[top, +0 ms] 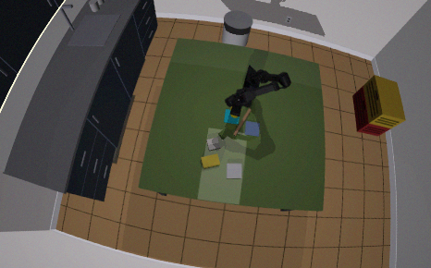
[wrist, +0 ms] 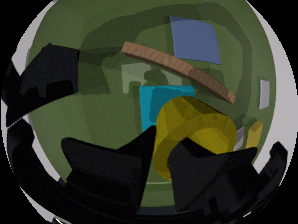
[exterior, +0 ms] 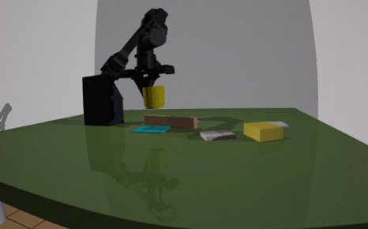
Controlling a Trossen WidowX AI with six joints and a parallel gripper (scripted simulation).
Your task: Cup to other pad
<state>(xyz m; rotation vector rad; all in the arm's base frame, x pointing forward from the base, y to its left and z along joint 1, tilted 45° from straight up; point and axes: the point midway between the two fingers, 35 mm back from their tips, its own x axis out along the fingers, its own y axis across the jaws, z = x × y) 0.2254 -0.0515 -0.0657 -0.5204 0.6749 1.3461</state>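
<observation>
Right now the cyan pad is 2 cm ahead of my gripper tip, 2 cm to the right of it and 11 cm below it. Also, from my gripper tip: blue pad: 9 cm ahead, 14 cm to the left, 11 cm below; then wooden bar: 5 cm ahead, 6 cm to the left, 9 cm below; then yellow cup: 2 cm ahead.
</observation>
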